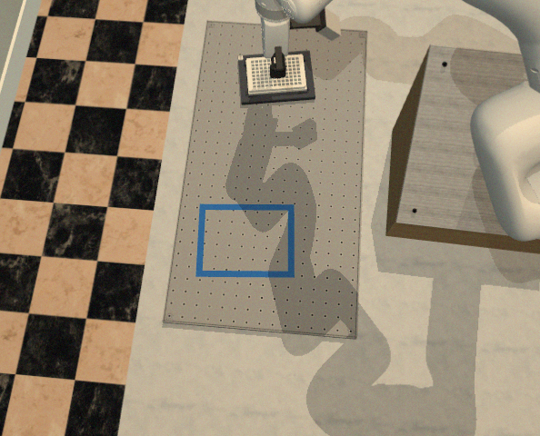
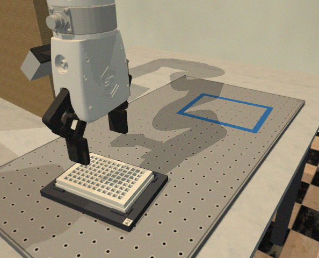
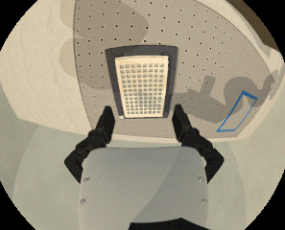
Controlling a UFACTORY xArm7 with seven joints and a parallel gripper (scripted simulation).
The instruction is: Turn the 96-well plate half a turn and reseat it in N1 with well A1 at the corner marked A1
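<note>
Right now the white 96-well plate is 70 mm below my hand. The rest, counted from my hand: dark plate nest N1: 80 mm below; A1 label: 80 mm below, 80 mm ahead, 50 mm to the right.
</note>
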